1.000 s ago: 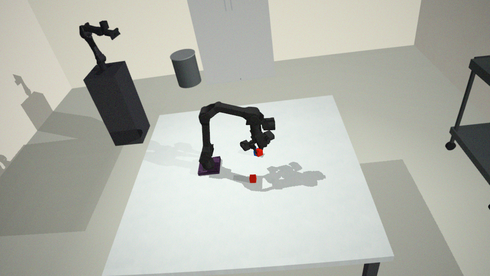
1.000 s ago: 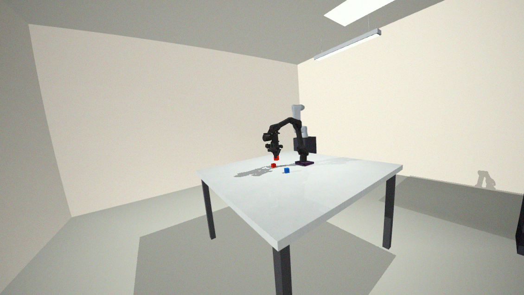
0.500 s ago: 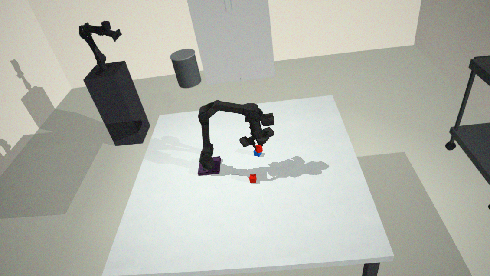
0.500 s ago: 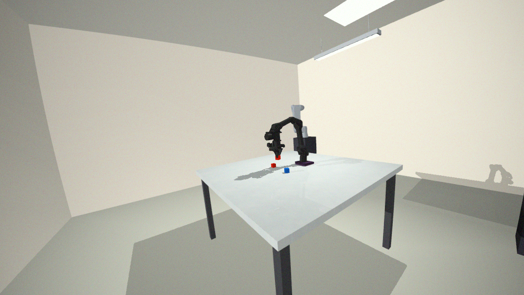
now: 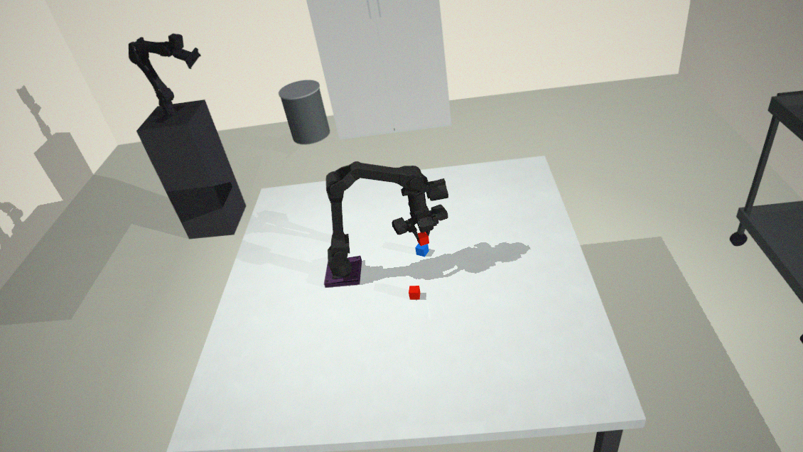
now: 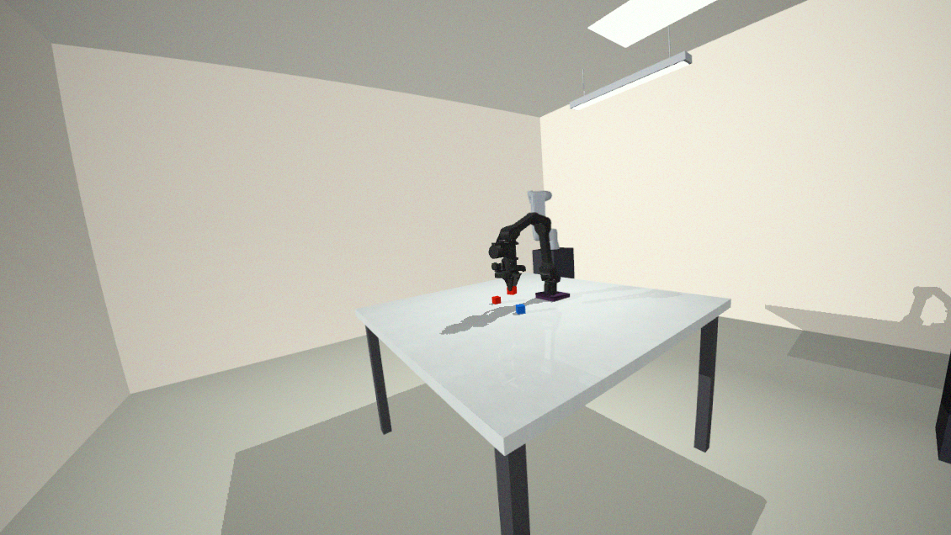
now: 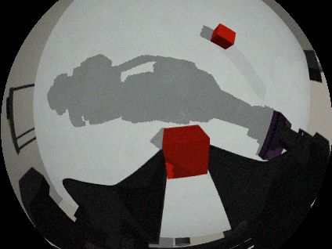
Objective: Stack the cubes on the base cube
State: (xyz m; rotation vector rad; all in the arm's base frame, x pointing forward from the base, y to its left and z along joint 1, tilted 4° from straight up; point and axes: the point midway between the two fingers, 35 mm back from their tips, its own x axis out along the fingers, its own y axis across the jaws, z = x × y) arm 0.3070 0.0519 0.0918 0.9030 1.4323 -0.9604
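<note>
Right now my gripper tip is 8 cm above the blue cube, 4 cm to the right of it and 1 cm past it. Round my gripper tip: red cube: right at my gripper tip.
</note>
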